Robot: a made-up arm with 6 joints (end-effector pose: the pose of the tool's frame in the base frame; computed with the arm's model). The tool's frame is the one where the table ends.
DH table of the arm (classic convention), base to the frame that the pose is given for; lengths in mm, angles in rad. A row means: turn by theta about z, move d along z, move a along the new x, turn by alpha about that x. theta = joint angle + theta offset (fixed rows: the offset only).
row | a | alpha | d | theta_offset
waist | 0 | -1.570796 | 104 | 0
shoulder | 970 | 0 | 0 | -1.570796
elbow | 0 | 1.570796 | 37 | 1.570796
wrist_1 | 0 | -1.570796 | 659 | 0
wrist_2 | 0 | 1.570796 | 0 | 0
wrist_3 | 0 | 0 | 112 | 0
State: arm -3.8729 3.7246 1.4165 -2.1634 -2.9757 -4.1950
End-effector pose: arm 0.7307 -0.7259 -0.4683 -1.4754 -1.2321 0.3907
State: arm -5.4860 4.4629 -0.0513 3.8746 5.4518 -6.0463
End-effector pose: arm -1.2257 -1.1228 -0.2944 1.3307 -0.5097 -1.6326
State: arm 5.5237 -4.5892 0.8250 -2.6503 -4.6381 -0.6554
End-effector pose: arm 1.0205 -0.9906 -0.4864 0.9020 -0.5273 1.3356
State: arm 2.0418 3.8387 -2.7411 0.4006 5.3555 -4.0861
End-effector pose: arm 0.0045 -0.0134 -0.2353 -0.4052 -0.1619 -1.8047
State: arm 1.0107 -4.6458 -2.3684 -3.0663 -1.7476 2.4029
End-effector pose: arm 0.2925 0.5518 0.5888 -0.8302 0.5965 0.2736
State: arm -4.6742 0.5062 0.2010 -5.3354 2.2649 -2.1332
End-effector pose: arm -0.1408 0.8854 1.3662 -2.1525 -1.6270 0.8419
